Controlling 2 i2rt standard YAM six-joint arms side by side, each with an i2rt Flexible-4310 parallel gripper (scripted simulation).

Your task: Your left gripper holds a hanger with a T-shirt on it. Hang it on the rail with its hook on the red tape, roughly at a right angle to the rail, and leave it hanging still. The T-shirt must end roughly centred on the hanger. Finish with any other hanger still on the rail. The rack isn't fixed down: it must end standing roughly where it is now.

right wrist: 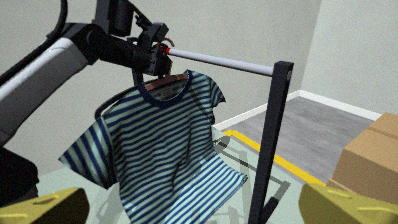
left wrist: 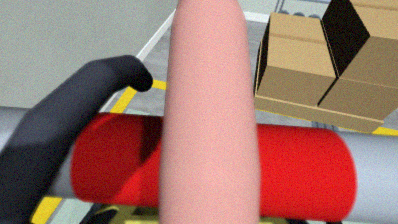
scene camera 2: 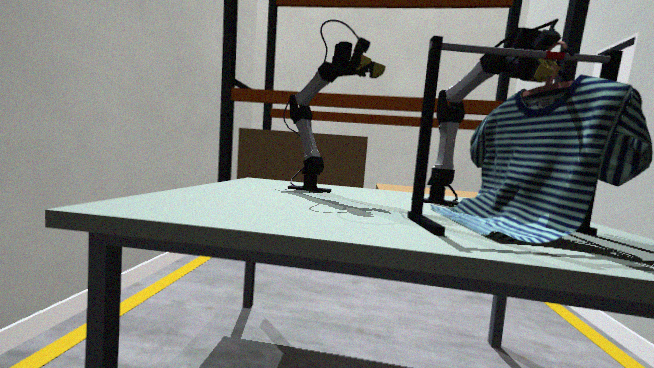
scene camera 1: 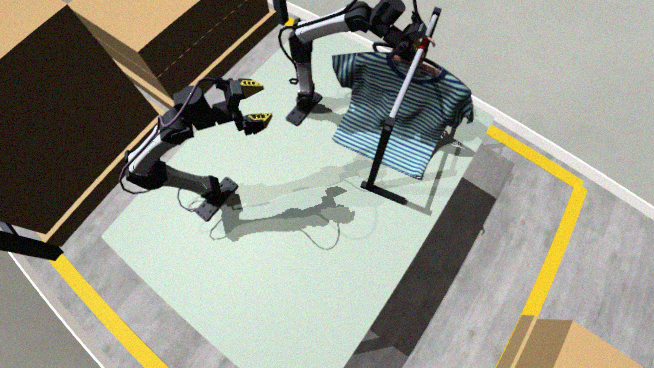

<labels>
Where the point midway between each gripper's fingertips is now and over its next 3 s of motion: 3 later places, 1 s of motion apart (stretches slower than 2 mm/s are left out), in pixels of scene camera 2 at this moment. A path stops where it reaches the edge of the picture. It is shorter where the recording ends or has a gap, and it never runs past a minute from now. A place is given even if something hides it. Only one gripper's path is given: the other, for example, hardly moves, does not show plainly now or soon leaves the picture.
My left gripper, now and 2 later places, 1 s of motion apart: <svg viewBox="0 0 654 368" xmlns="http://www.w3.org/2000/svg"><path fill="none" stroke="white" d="M554 73L553 76L518 57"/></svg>
</labels>
